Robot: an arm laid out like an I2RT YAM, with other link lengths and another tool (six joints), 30 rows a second.
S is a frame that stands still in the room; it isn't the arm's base.
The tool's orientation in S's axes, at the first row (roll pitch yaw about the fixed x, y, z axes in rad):
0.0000, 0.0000, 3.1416
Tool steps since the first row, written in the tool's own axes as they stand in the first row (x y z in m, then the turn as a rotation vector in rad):
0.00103, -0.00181, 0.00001, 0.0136, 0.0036, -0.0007
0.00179, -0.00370, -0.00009, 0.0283, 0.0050, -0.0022
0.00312, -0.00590, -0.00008, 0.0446, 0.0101, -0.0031
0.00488, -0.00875, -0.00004, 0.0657, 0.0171, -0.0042
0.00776, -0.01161, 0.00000, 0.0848, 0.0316, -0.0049
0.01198, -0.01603, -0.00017, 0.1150, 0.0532, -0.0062
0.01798, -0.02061, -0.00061, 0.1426, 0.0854, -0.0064
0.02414, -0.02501, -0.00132, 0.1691, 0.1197, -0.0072
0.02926, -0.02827, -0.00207, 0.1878, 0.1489, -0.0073
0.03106, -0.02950, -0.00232, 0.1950, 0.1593, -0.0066
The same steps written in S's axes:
-0.00103, 0.00181, 0.00001, -0.0136, -0.0036, -0.0007
-0.00179, 0.00370, -0.00009, -0.0283, -0.0050, -0.0022
-0.00312, 0.00590, -0.00008, -0.0446, -0.0101, -0.0031
-0.00488, 0.00875, -0.00004, -0.0657, -0.0171, -0.0042
-0.00776, 0.01161, 0.00000, -0.0848, -0.0316, -0.0049
-0.01198, 0.01603, -0.00017, -0.1150, -0.0532, -0.0062
-0.01798, 0.02061, -0.00061, -0.1426, -0.0854, -0.0064
-0.02414, 0.02501, -0.00132, -0.1691, -0.1197, -0.0072
-0.02926, 0.02827, -0.00207, -0.1878, -0.1489, -0.0073
-0.03106, 0.02950, -0.00232, -0.1950, -0.1593, -0.0066

